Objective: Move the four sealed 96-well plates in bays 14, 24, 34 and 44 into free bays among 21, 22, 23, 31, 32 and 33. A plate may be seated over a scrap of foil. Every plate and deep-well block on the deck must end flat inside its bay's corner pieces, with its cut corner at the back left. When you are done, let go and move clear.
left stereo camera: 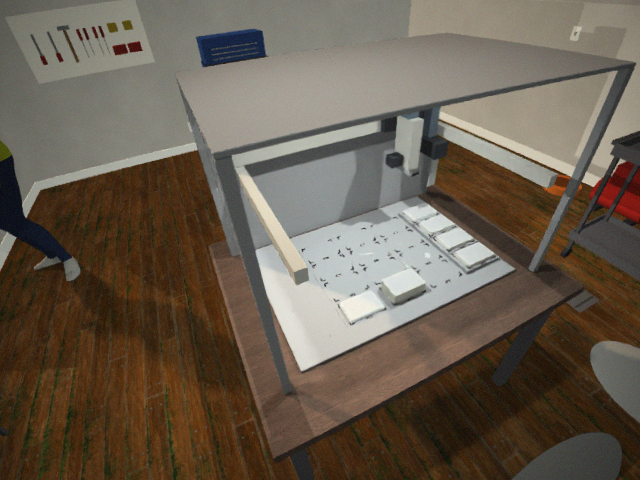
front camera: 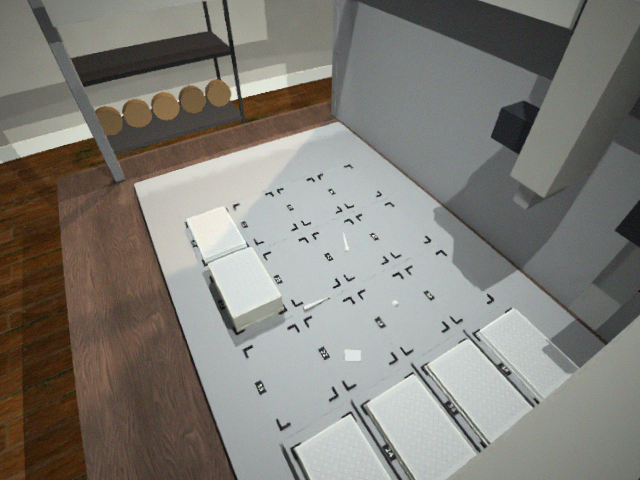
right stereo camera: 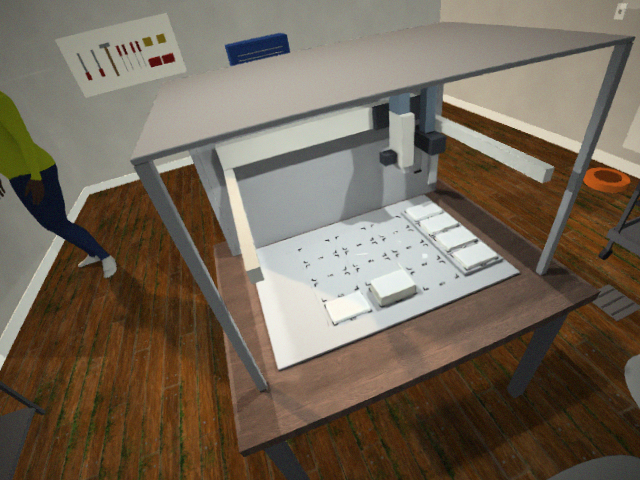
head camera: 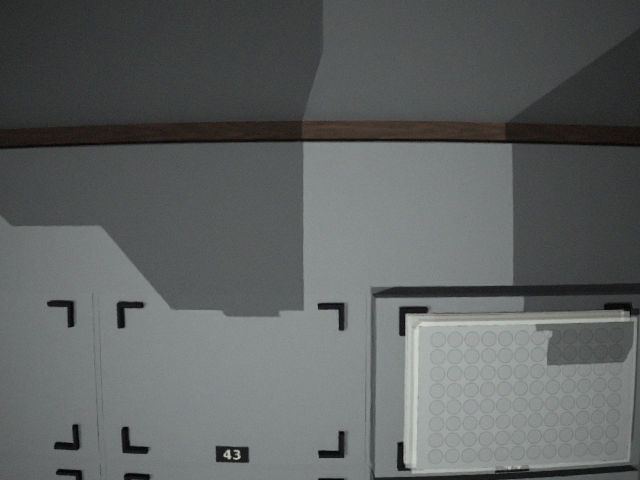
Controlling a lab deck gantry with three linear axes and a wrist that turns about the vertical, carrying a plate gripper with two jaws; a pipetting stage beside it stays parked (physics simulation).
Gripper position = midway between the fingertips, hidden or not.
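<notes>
My gripper (right stereo camera: 424, 177), (left stereo camera: 422, 179) is there for me to see. So is a deep-well block (front camera: 250, 296), (left stereo camera: 403, 285), (right stereo camera: 397, 285), though in the head camera view the block is out of frame. I also see a plate (front camera: 216, 235), (left stereo camera: 363, 305), (right stereo camera: 352, 305), and in the head camera view the plate is out of frame as well. A bay 44 (head camera: 388, 374) is visible too.
</notes>
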